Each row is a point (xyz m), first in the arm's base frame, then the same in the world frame.
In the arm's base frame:
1: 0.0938 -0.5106 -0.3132
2: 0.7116 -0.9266 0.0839
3: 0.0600 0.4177 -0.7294
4: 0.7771 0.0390 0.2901
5: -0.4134 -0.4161 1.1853
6: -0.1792 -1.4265 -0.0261
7: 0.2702 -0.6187 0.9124
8: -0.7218 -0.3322 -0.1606
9: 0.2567 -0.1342 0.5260
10: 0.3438 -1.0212 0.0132
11: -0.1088 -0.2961 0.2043
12: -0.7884 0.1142 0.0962
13: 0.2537 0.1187 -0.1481
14: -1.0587 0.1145 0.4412
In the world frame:
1: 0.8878 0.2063 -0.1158
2: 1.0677 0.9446 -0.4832
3: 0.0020 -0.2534 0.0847
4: 0.2289 1.0285 0.0351
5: 1.3171 1.0594 1.1490
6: 1.8689 0.3763 -0.1822
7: 1.1487 1.2870 0.4400
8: 1.1105 -0.1931 0.5992
9: 0.6513 0.9171 0.4421
10: 1.2950 0.6765 -0.3228
11: 0.8875 0.4620 0.4222
12: 0.7961 -0.0869 0.9986
13: 0.2970 0.3565 0.1620
14: 0.9797 0.0186 1.3824

